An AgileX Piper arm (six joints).
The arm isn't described. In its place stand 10 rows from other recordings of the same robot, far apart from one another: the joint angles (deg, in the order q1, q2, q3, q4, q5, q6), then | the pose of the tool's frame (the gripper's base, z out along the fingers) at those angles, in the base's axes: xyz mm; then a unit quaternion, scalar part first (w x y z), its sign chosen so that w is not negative.
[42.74 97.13 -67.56 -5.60 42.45 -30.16] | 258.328 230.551 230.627 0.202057 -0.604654 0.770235 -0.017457
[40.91 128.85 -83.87 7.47 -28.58 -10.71] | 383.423 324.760 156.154 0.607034 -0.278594 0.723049 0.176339
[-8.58 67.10 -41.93 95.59 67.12 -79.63] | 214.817 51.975 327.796 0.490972 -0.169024 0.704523 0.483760
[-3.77 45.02 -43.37 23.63 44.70 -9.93] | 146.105 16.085 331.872 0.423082 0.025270 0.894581 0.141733
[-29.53 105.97 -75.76 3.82 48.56 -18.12] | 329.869 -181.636 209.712 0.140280 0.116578 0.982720 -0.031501
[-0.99 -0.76 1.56 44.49 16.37 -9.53] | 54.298 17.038 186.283 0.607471 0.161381 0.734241 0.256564
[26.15 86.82 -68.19 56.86 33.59 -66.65] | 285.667 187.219 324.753 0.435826 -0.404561 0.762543 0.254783
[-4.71 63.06 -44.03 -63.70 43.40 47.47] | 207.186 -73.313 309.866 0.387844 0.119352 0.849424 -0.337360
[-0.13 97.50 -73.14 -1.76 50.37 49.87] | 350.528 -2.948 250.212 0.165225 0.409123 0.895261 0.061856
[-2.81 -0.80 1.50 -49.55 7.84 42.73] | 55.454 -12.179 197.100 0.695791 0.013239 0.711928 -0.094117
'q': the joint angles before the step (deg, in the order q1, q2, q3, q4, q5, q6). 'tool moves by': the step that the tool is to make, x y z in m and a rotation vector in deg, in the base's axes. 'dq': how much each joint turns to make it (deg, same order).
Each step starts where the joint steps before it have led.
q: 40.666 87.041 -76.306 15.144 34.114 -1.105
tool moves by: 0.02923 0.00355 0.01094 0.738 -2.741 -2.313
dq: -2.367 4.439 -6.874 -1.173 -0.155 0.000
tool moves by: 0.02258 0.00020 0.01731 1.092 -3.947 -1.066
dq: -2.026 3.155 -6.728 -0.141 -0.001 -1.695
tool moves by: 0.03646 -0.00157 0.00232 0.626 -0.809 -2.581
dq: -3.277 5.980 -8.007 0.692 1.146 -0.754
